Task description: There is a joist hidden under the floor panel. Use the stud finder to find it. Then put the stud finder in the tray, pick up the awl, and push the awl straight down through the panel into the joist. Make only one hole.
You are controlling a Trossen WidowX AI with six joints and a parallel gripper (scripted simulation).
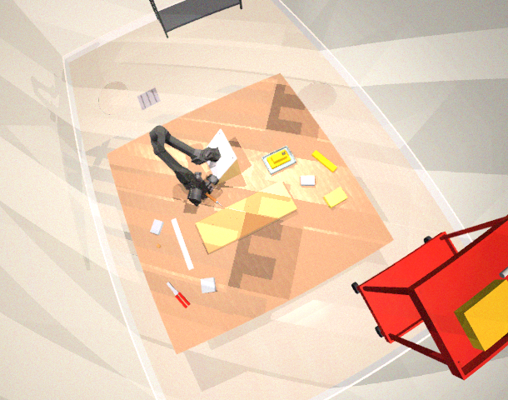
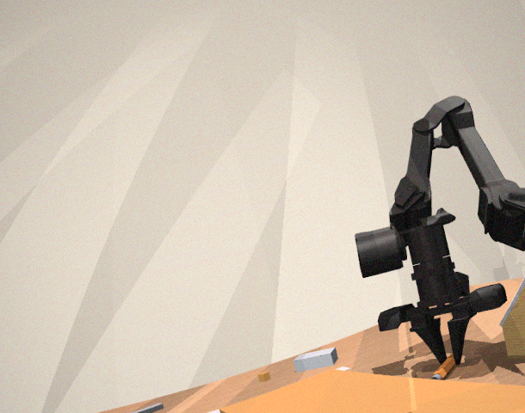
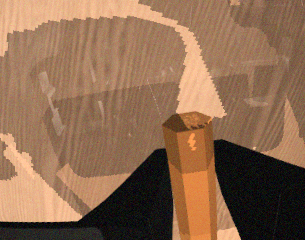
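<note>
Right now the awl is 5 cm ahead of my gripper tip and 3 cm to the left of it. From my gripper tip the other things lie so: metal ruler 22 cm to the right, 21 cm ahead; then small orange cube 35 cm to the right, 18 cm ahead, 1 cm above; then grey tray 45 cm to the left, 5 cm behind, 1 cm above.
</note>
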